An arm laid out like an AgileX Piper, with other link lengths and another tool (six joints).
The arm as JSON. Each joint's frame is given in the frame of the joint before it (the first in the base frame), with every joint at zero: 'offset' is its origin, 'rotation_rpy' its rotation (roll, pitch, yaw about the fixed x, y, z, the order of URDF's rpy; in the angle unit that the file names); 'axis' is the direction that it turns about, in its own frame. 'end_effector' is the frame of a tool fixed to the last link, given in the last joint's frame.
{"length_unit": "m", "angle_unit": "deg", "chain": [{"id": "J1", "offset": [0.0, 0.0, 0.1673], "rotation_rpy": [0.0, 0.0, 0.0], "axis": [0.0, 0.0, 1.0]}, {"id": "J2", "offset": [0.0, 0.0, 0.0], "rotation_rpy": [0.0, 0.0, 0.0], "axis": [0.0, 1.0, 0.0]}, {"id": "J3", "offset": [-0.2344, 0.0, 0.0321], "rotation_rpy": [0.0, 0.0, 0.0], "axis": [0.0, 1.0, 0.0]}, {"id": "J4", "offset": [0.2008, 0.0, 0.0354], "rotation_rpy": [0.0, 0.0, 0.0], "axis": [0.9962, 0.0, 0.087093]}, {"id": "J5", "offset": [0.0, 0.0, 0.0], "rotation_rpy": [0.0, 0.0, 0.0], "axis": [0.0, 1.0, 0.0]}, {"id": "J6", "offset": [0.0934, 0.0, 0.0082], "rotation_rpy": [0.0, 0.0, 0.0], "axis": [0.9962, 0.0, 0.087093]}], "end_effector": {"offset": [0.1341, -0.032, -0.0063], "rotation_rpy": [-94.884, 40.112, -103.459]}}
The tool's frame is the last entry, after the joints.
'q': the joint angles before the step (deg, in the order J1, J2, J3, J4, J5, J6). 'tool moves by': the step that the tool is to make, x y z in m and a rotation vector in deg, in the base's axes. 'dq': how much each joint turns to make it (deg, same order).
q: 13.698, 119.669, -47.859, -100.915, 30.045, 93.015
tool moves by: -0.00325, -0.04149, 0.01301, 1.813, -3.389, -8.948
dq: -7.380, -2.317, -0.590, 0.519, -0.287, 1.622
